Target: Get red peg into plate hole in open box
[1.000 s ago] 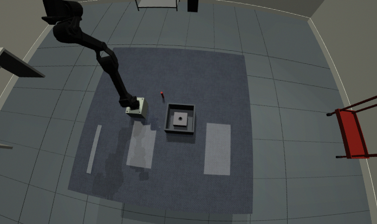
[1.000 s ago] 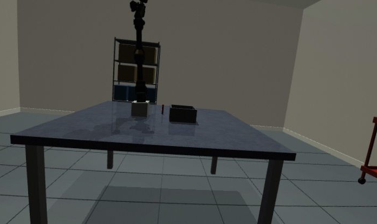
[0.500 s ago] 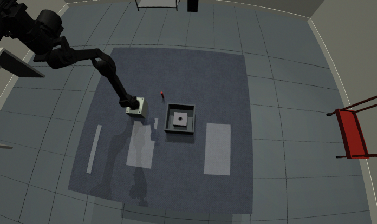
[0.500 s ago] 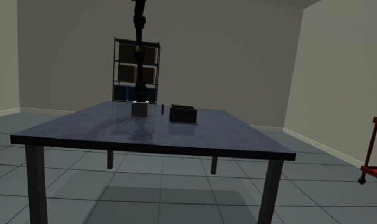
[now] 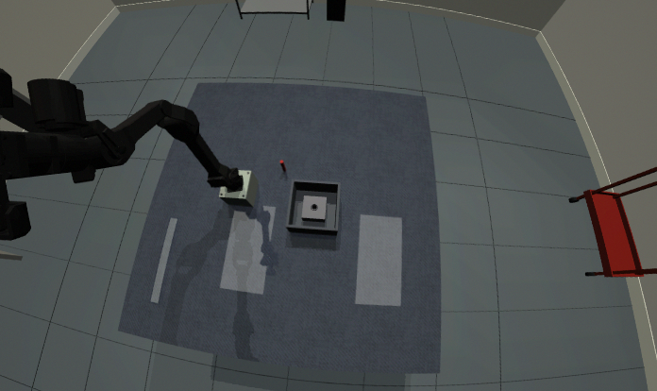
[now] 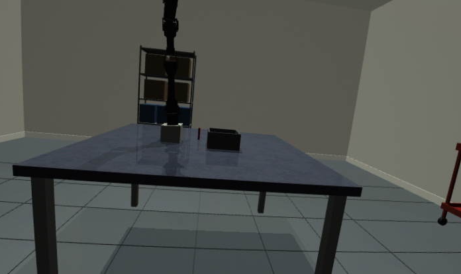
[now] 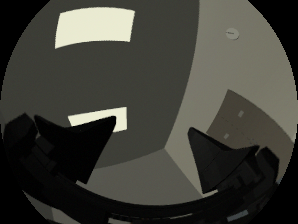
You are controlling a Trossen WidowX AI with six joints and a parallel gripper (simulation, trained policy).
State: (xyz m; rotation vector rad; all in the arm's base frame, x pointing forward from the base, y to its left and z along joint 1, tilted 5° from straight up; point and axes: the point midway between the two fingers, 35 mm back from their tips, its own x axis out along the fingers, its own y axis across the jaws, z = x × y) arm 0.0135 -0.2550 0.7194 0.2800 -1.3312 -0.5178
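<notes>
Now: gripper tip 23 cm short of the red peg, 38 cm to the right of it and 81 cm above it. Round my gripper tip: dark box 35 cm ahead, 17 cm to the left, 82 cm below; plate 35 cm ahead, 17 cm to the left, 80 cm below.
</notes>
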